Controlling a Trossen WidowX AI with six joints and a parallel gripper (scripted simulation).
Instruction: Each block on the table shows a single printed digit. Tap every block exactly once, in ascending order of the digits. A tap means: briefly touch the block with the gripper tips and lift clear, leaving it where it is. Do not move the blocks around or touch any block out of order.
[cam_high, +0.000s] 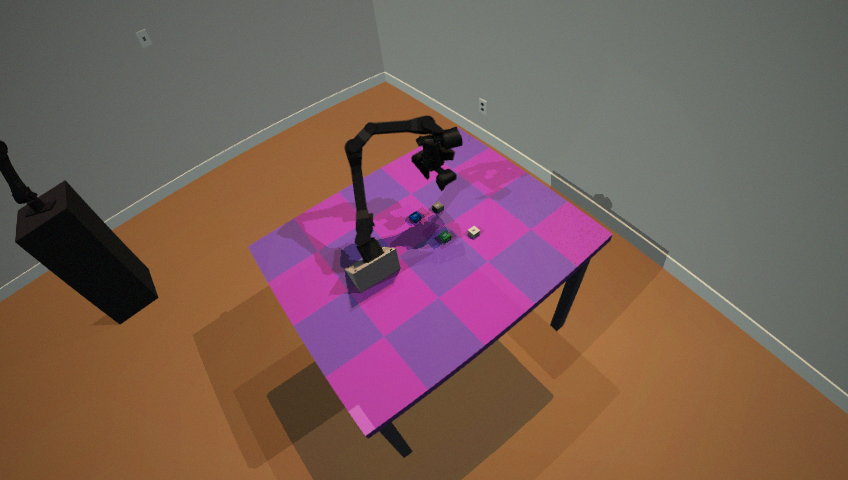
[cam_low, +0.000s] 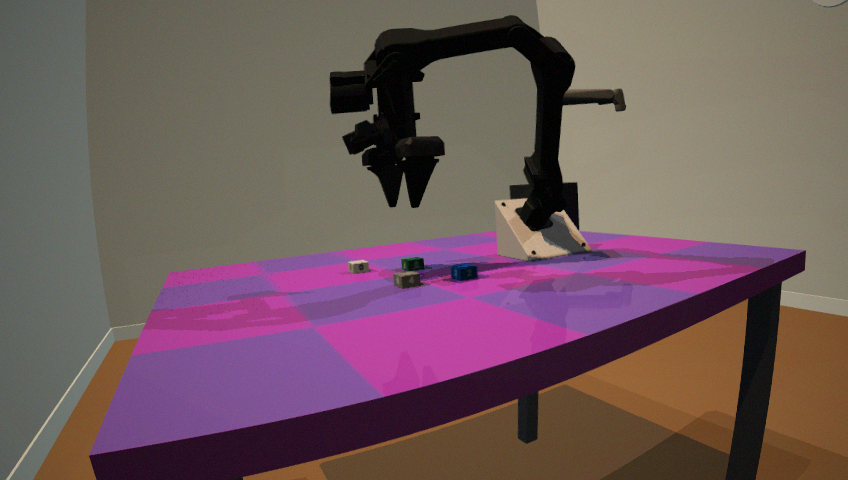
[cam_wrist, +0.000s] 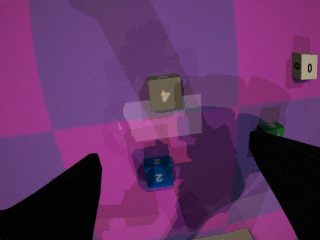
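Now: the beige block marked 0 19 cm to the right of my gripper tip, 11 cm below it and 1 cm ahead of it. Round my gripper tip: grey-tan block: 11 cm below, 1 cm to the right; then blue block marked 2: 11 cm below, 10 cm behind, 2 cm to the left; then green block: 13 cm to the right, 11 cm below, 8 cm behind.
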